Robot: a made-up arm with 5 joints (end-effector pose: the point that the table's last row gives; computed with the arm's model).
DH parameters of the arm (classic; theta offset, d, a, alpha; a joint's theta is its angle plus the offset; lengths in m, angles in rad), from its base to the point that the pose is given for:
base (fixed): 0 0.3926 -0.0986 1.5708
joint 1: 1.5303 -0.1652 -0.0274 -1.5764
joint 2: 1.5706 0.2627 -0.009 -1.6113
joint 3: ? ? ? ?
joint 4: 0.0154 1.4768 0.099 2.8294
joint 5: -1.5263 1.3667 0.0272 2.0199
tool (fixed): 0.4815 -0.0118 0 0
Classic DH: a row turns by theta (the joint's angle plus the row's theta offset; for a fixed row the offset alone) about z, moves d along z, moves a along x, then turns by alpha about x.
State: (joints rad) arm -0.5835 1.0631 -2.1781 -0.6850 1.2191
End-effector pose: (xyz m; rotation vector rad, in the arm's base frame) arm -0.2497 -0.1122 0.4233 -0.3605 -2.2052 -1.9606
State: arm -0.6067 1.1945 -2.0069 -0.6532 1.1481
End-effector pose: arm -0.2448 -0.1202 0.4744 -0.3678 -2.4188 -1.9442
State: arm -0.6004 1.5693 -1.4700 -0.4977 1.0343
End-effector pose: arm -0.2550 -0.1148 0.5650 -0.0688 2.1641 1.5373
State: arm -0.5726 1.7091 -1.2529 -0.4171 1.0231
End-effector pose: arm -0.2584 -0.1108 0.5712 -0.3179 1.9799 1.4480
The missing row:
joint 3: 1.5605 -0.1789 0.0194 -1.2587
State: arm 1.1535 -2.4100 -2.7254 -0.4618 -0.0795
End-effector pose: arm -0.3257 0.3358 0.2923 0.2787 0.6716 -0.4964
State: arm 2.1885 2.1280 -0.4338 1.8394 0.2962
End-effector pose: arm -0.0397 0.4985 0.6178 2.0774 0.2871 -0.8131
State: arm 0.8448 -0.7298 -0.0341 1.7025 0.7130
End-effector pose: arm -0.0553 -0.2025 0.5424 -0.0096 2.9804 0.8684
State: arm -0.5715 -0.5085 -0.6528 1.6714 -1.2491
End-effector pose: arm 0.1823 0.1144 0.4965 1.3676 2.2919 0.6344
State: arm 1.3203 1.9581 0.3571 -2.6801 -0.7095
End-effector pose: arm -0.2366 0.6093 -0.1818 -0.8269 -0.9407 -0.3773
